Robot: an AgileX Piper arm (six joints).
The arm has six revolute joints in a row. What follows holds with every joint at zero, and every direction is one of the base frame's. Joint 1 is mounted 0.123 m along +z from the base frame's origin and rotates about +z. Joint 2 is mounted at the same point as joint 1 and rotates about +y. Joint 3 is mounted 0.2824 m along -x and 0.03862 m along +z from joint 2 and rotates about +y. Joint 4 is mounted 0.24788 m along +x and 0.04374 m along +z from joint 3 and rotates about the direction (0.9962, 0, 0.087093). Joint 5 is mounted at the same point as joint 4 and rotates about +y. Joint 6 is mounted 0.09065 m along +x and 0.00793 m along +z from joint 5 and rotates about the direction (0.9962, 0, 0.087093). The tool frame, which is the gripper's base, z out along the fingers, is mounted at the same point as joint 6; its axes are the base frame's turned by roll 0, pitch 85.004 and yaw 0 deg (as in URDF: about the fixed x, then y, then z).
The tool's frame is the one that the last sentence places.
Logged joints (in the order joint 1, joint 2, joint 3, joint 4, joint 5, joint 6), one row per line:
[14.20, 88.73, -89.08, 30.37, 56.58, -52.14]
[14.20, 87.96, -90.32, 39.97, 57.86, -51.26]
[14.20, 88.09, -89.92, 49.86, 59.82, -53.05]
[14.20, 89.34, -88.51, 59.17, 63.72, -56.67]
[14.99, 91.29, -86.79, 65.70, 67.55, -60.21]
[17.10, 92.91, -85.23, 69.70, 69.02, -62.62]
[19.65, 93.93, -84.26, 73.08, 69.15, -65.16]
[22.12, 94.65, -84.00, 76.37, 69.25, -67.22]
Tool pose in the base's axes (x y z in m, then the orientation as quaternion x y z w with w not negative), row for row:
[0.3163, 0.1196, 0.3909, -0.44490, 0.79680, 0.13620, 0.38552]
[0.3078, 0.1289, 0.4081, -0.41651, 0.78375, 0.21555, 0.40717]
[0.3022, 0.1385, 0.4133, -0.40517, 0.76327, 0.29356, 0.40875]
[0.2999, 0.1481, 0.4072, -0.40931, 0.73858, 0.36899, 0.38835]
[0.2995, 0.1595, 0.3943, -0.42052, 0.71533, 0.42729, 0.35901]
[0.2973, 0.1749, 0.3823, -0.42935, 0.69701, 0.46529, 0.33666]
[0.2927, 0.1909, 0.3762, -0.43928, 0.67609, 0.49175, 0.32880]
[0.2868, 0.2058, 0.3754, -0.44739, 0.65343, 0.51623, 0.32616]
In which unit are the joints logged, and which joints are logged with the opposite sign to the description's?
The joints are logged in degrees. Opposite sign: none.
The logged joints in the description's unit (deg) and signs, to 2 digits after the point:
[14.20, 88.73, -89.08, 30.37, 56.58, -52.14]
[14.20, 87.96, -90.32, 39.97, 57.86, -51.26]
[14.20, 88.09, -89.92, 49.86, 59.82, -53.05]
[14.20, 89.34, -88.51, 59.17, 63.72, -56.67]
[14.99, 91.29, -86.79, 65.70, 67.55, -60.21]
[17.10, 92.91, -85.23, 69.70, 69.02, -62.62]
[19.65, 93.93, -84.26, 73.08, 69.15, -65.16]
[22.12, 94.65, -84.00, 76.37, 69.25, -67.22]

